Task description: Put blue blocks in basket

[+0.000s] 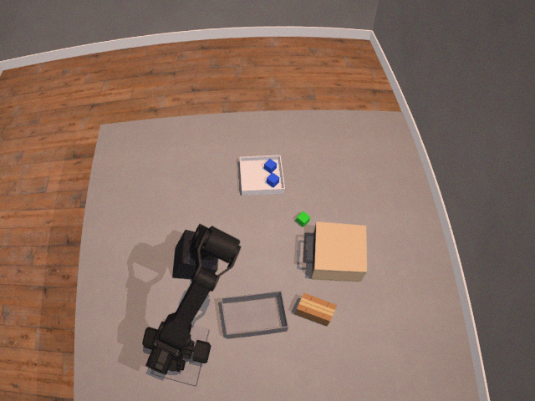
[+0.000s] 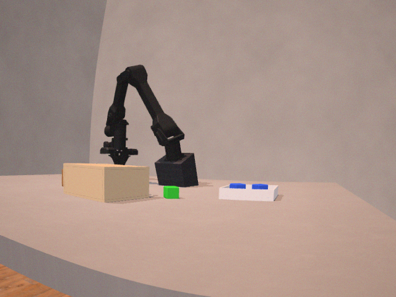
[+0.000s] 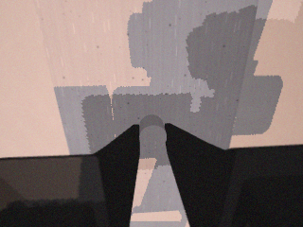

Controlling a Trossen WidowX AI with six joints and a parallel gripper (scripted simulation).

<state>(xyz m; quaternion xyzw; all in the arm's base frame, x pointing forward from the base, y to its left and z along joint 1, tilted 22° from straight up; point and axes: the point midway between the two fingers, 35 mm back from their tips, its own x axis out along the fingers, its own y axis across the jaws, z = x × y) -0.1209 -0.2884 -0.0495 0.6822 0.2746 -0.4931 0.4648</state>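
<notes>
Right now my hand is 44 cm short of the red block, 6 cm above it and 2 cm to the right of it. Round my hand: grey box: 24 cm ahead, 7 cm to the left, 6 cm below; then tan drawer cabinet: 56 cm ahead, 19 cm to the left, 3 cm below; then knobbed lid: 4 cm below.
</notes>
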